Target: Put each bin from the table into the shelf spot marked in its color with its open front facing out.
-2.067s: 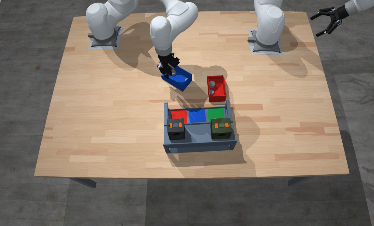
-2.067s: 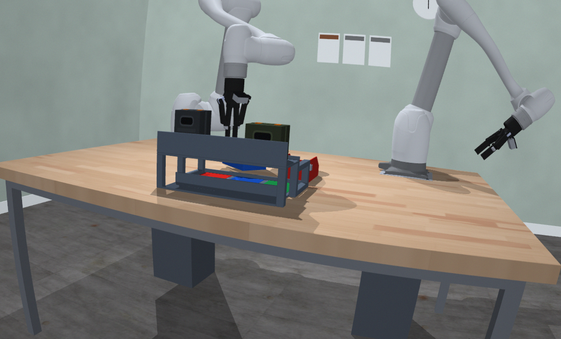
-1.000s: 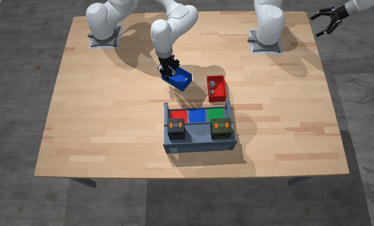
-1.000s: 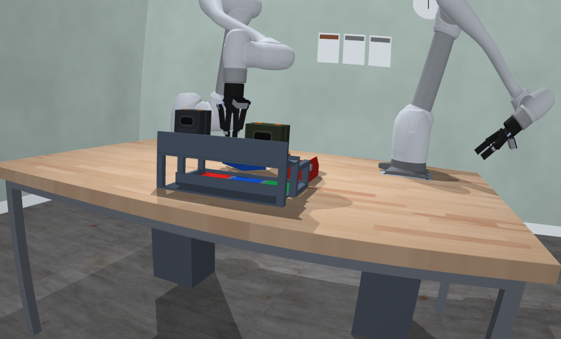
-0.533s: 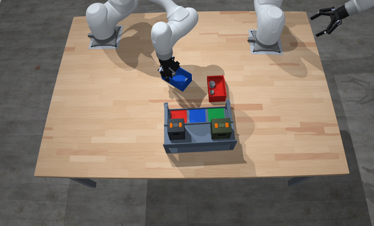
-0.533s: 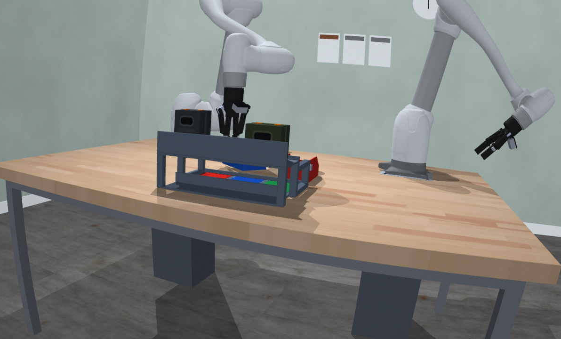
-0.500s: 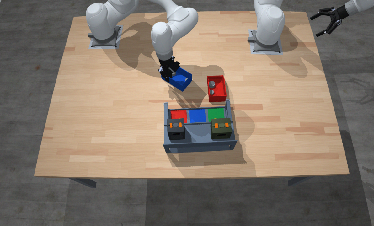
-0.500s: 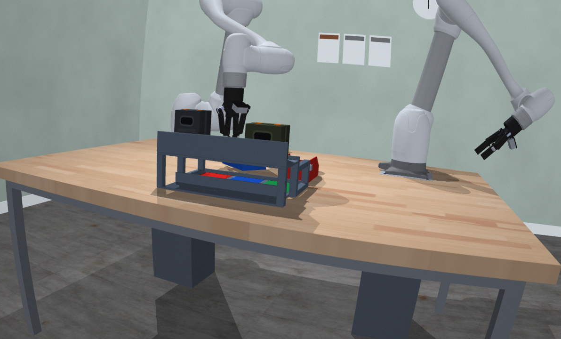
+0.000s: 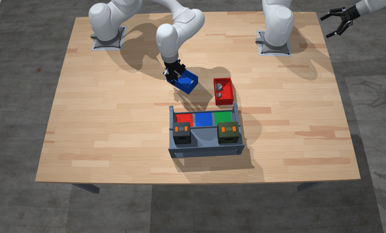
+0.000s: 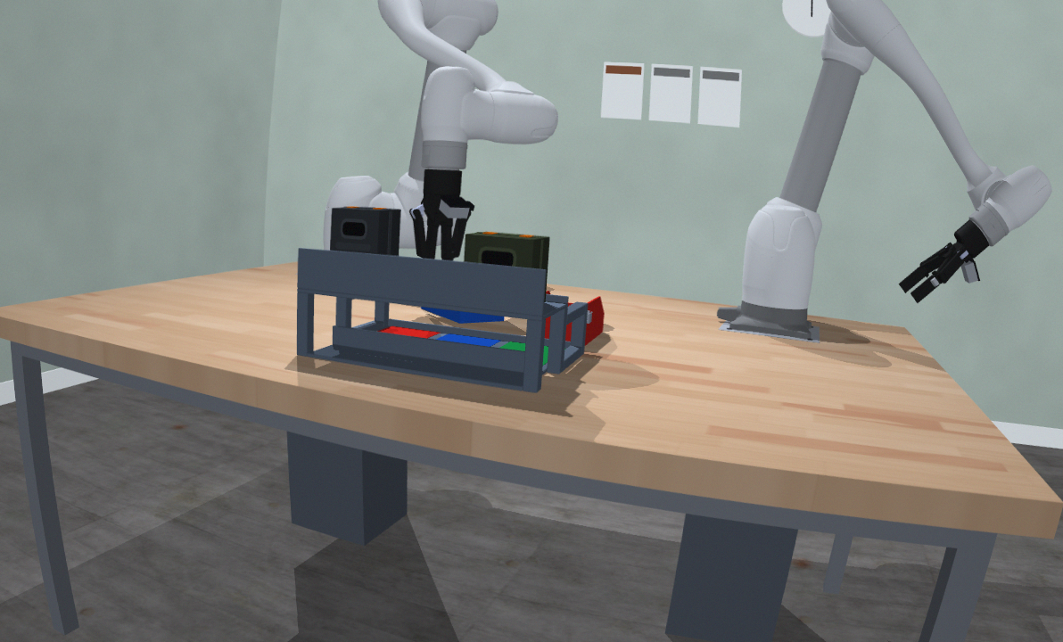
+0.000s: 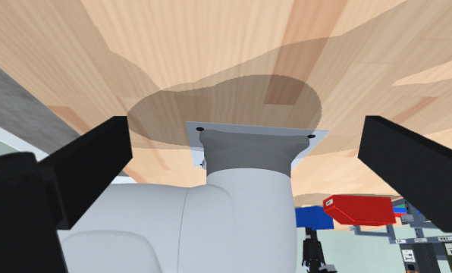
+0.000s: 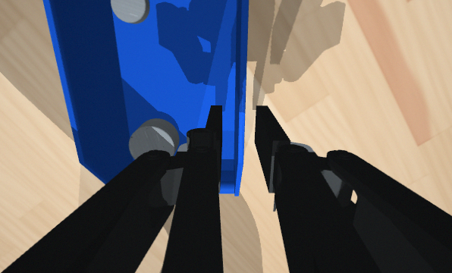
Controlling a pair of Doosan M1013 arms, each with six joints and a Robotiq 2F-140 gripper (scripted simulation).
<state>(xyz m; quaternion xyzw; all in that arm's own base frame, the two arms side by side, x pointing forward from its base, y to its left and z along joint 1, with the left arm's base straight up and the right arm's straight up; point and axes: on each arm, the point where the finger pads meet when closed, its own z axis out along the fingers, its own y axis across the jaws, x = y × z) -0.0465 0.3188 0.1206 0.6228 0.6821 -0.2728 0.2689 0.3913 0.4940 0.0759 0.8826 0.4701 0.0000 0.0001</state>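
Note:
The blue bin is 30 mm behind my right hand, 40 mm to the left of it and 40 mm below it. Round my right hand: grey shelf (300 mm ahead, 200 mm to the left, 10 mm below); then red bin (30 mm ahead, 300 mm to the left, 40 mm below).

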